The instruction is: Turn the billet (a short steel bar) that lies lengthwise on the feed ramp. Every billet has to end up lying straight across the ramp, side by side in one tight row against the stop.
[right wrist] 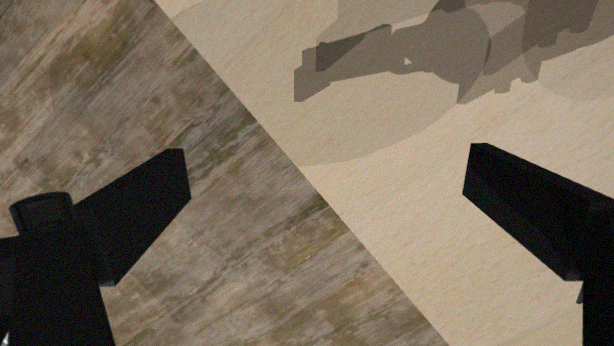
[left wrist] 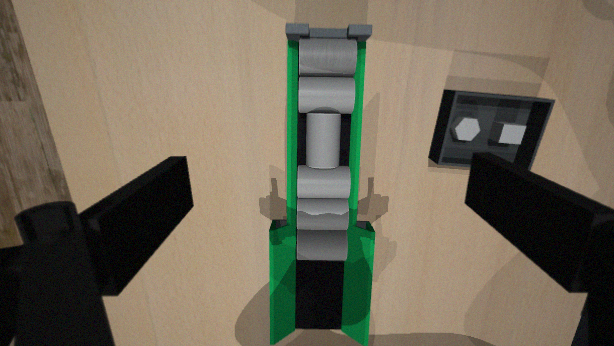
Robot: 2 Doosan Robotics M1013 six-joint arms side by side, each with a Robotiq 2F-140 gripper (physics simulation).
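Places are measured from the left arm's base along level axes (x ahead, y left, z up), in centimetres.
Where they show: left gripper, fingertip midpoint: (left wrist: 328, 180); right gripper, fingertip midpoint: (right wrist: 325, 171).
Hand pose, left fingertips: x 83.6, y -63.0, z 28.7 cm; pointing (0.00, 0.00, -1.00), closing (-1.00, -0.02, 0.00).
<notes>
Each offset is from my left fingertips to the centre of the thing. "pt": to the spot under its first point.
In the left wrist view the green feed ramp (left wrist: 283, 285) runs up the middle, with the grey stop {dx -1.0, dy -8.8, dz -22.0 cm} (left wrist: 328, 33) at its top end. Two billets {dx -1.0, dy -6.4, dz -21.5 cm} (left wrist: 327, 57) {dx -1.0, dy -2.4, dz -21.0 cm} (left wrist: 326, 95) lie across the ramp by the stop. Below them the lengthwise billet {dx -0.8, dy +2.6, dz -20.3 cm} (left wrist: 323, 140) points along the ramp. Three more billets {dx -0.8, dy +7.6, dz -19.7 cm} (left wrist: 324, 181) {dx -0.8, dy +11.6, dz -19.1 cm} (left wrist: 323, 214) {dx -0.8, dy +15.5, dz -18.6 cm} (left wrist: 322, 245) lie across in a row below it. My left gripper (left wrist: 328, 180) is open and empty, its fingers on either side of the ramp and apart from it. My right gripper (right wrist: 325, 171) is open and empty, over the table's edge; no billet shows there.
A dark tray {pt dx -29.8, dy +2.5, dz -25.2 cm} (left wrist: 542, 132) holding a white hexagonal piece {dx -20.8, dy +2.5, dz -27.5 cm} (left wrist: 467, 129) and a white square piece {dx -26.4, dy +2.9, dz -27.1 cm} (left wrist: 512, 134) stands right of the ramp, partly behind the left gripper's right finger. The wooden table's edge crosses the right wrist view diagonally, with the floor (right wrist: 100, 90) beyond it.
</notes>
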